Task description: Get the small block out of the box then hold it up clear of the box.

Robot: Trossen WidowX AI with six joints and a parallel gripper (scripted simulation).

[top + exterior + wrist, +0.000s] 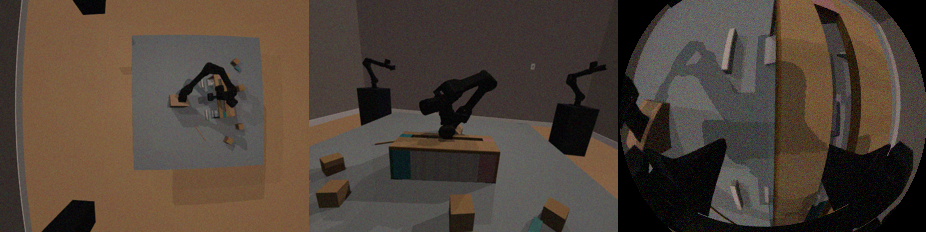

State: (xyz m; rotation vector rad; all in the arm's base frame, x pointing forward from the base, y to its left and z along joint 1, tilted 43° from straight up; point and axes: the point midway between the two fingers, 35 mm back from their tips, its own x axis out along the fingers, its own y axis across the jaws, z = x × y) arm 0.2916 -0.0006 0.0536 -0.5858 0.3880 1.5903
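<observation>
My gripper tip is now 40 mm short of the box, 20 mm above it and 10 mm to the left of it. Also, from my gripper tip: thin stick (350 mm to the right, 100 mm behind, 80 mm below).
</observation>
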